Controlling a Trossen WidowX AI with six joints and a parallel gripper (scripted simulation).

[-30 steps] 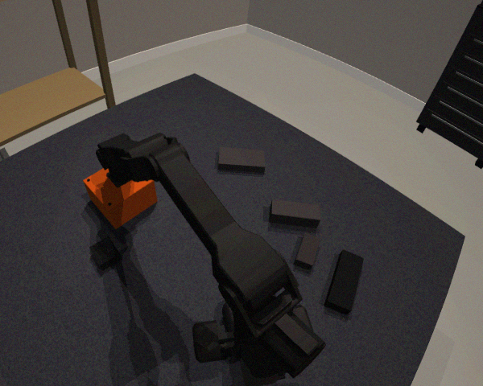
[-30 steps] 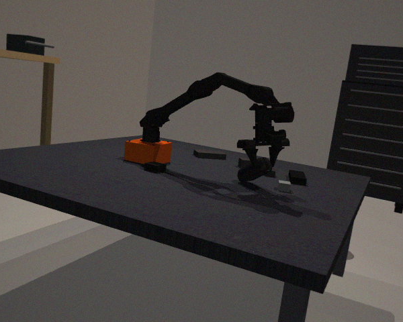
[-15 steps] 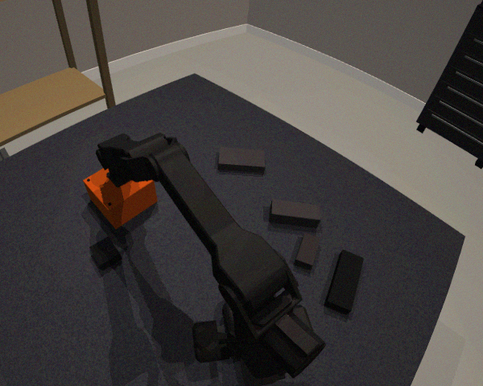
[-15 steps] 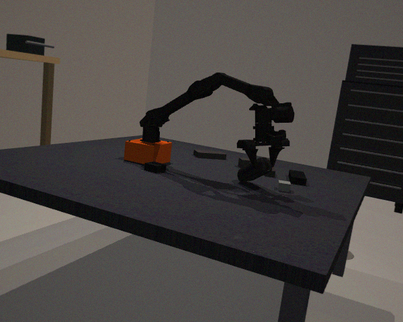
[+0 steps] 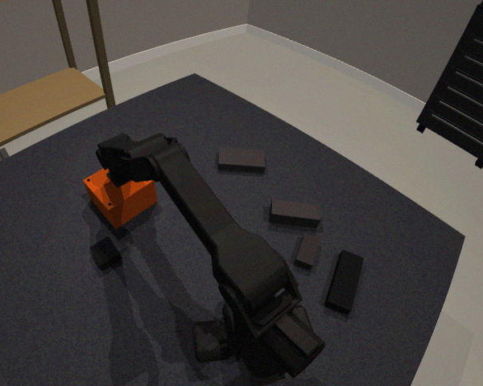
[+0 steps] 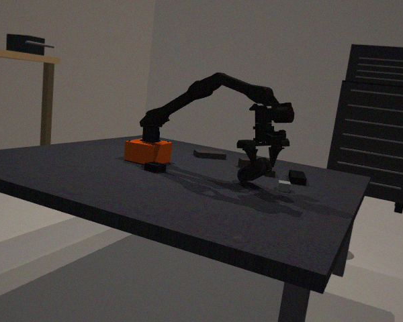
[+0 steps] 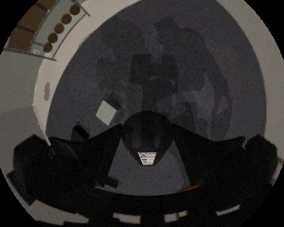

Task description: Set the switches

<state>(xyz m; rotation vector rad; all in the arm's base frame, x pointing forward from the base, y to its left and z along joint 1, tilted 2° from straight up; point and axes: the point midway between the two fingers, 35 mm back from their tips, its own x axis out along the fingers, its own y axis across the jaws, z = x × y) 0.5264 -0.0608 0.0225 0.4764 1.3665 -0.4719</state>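
My gripper tip is 60 mm short of the light grey cube, 80 mm to the right of it and 70 mm above it. Round my gripper tip: long black block (50 mm ahead, 300 mm to the left, 70 mm below); then black cube (400 mm behind, 80 mm to the right, 70 mm below).
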